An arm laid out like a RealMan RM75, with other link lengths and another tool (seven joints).
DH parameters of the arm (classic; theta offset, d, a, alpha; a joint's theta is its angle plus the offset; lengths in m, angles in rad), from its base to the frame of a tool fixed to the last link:
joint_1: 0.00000 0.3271 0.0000 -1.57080
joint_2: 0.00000 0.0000 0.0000 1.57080
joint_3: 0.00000 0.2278 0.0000 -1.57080
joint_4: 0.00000 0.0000 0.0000 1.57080
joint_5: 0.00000 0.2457 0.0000 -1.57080
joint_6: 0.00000 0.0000 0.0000 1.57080
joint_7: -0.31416 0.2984 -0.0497 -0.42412
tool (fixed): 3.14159 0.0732 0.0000 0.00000
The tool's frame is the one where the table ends.
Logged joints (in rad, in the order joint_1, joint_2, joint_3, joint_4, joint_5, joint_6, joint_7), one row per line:
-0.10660, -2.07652, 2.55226, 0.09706, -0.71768, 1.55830, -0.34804
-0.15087, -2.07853, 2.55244, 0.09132, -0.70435, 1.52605, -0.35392
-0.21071, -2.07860, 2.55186, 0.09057, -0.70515, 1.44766, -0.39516
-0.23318, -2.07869, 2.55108, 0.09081, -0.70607, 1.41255, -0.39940
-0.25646, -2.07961, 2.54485, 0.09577, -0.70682, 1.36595, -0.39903
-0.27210, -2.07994, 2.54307, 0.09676, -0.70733, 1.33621, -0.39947
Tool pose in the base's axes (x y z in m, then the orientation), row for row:
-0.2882, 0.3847, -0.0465, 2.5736, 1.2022, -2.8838
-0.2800, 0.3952, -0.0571, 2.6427, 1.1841, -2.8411
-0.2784, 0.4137, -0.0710, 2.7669, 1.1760, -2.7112
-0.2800, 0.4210, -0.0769, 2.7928, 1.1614, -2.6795
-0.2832, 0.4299, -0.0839, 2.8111, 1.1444, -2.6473
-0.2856, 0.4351, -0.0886, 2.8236, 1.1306, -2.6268
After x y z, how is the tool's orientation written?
As angles about the fixed x, y, z axes (roll, pitch, yaw), in radians.
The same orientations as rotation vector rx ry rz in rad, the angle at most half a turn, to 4 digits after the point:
-0.6238, 1.8425, 0.7202
-0.6194, 1.8696, 0.6844
-0.6665, 1.8786, 0.6478
-0.6823, 1.8917, 0.6428
-0.7044, 1.9051, 0.6448
-0.7187, 1.9166, 0.6446

